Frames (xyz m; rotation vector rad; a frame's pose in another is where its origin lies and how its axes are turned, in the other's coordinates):
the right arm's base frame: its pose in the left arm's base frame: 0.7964 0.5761 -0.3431 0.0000 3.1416 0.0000
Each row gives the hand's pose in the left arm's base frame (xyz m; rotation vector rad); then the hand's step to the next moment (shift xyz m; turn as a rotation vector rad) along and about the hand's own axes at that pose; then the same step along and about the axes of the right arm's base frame.
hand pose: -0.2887 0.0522 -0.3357 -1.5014 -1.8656 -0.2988
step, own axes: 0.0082 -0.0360 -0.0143 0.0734 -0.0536 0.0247
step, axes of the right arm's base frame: 0.0283 -0.0128 -0.0245 0.0640 0.0540 -0.0431
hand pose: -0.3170 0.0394 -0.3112 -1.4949 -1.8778 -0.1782
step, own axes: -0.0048 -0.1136 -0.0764 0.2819 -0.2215 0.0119
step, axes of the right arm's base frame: 0.0674 -0.0795 -0.0889 0.2230 0.1596 -0.2313
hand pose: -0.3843 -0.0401 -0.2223 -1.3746 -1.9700 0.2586
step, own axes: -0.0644 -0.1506 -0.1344 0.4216 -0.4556 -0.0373
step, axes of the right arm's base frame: 0.0127 -0.1494 -0.1497 0.3898 0.1748 -0.4519
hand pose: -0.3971 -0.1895 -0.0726 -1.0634 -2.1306 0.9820
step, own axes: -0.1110 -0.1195 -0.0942 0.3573 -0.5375 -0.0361
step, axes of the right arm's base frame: -0.0771 -0.1086 -0.1332 0.3915 0.0866 -0.5071
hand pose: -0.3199 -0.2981 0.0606 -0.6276 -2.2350 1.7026
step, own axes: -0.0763 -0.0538 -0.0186 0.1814 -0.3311 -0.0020
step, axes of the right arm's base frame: -0.0654 -0.0332 -0.0607 0.2166 0.0174 -0.3087
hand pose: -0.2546 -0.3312 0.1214 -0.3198 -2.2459 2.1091
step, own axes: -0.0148 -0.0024 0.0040 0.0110 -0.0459 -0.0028
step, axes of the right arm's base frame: -0.0135 -0.0067 -0.0037 0.0158 0.0023 -0.0445
